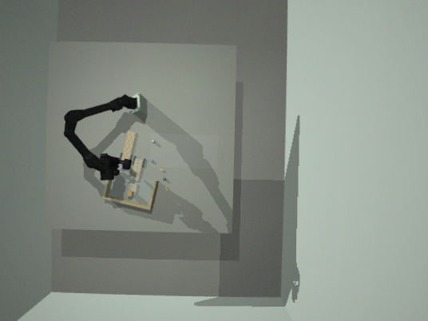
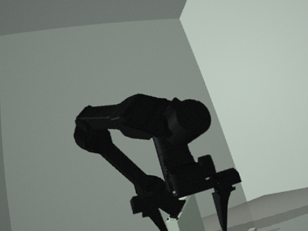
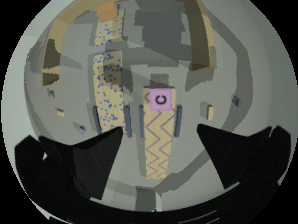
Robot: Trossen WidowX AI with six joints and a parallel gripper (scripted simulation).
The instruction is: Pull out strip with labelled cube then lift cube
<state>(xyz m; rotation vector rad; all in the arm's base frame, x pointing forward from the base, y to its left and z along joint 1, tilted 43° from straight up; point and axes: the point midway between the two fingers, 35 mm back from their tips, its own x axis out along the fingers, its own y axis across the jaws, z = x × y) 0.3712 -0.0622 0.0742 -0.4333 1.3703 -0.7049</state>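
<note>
Now: the purple labelled cube 30 mm ahead of my gripper tip, 10 mm to the right of it and 40 mm below it. Also, from my gripper tip: blue-dotted strip: 50 mm ahead, 80 mm to the left, 60 mm below.
</note>
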